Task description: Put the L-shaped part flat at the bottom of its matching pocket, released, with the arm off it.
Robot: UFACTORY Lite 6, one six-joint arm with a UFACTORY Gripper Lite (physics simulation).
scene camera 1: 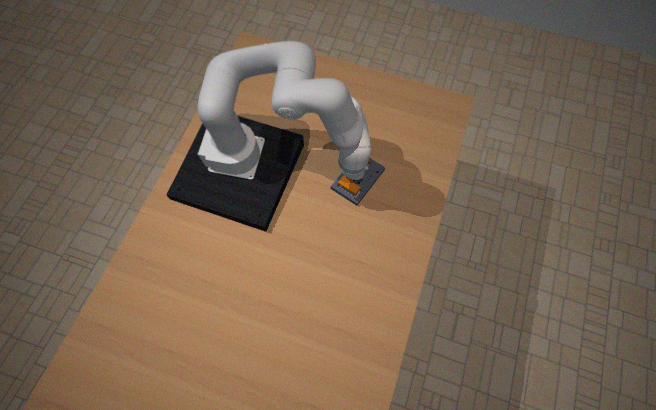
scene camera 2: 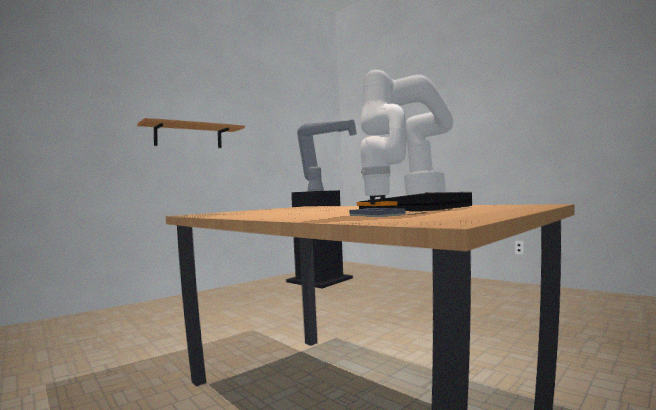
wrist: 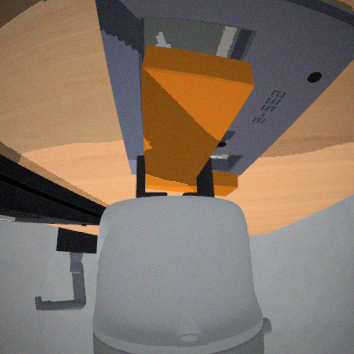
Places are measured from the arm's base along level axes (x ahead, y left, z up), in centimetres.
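Where they show: hand, tool point: (scene camera 2: pixel 377 200) (wrist: pixel 172 179); arm's base, link origin: (scene camera 1: pixel 238 155) (scene camera 2: pixel 423 195).
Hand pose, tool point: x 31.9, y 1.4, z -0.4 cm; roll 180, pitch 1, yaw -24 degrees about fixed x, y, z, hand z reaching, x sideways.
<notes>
Things, the pixels of their top centre, and the offset from my tool point. "pt": a spot on its surface instead.
- orange L-shaped part, top centre: (wrist: pixel 206 166) (scene camera 2: pixel 376 201) (scene camera 1: pixel 358 173) dx +2.0, dy +0.7, dz -0.2 cm
- grey-blue plate, top centre: (wrist: pixel 205 130) (scene camera 2: pixel 376 209) (scene camera 1: pixel 358 176) dx +2.1, dy +0.7, dz -2.3 cm
- pocket, surface spot: (wrist: pixel 192 34) pt dx +2.6, dy +5.5, dz -3.4 cm
The orange L-shaped part (scene camera 1: pixel 349 185) (scene camera 2: pixel 378 203) (wrist: pixel 190 105) is between the fingers of my gripper (scene camera 2: pixel 378 198) (wrist: pixel 173 175), which is shut on it. The part looks roughly level in scene camera 2, a little above the grey-blue plate (scene camera 1: pixel 373 175) (scene camera 2: pixel 377 212) (wrist: pixel 295 42), with a narrow gap between them. In the wrist view the pocket (wrist: pixel 192 34) shows beyond the part's far edge, and another piece of the opening shows near its short leg. The part hides the rest of the pocket. In scene camera 1 the arm hides the fingers.
The plate lies on the wooden table (scene camera 1: pixel 280 280) (scene camera 2: pixel 450 232). The black base board (scene camera 1: pixel 225 200) (scene camera 2: pixel 435 201) with the arm's base stands beside it. A grey arm on a black pedestal (scene camera 2: pixel 320 260) stands behind the table, and a shelf (scene camera 2: pixel 190 124) hangs on the wall.
</notes>
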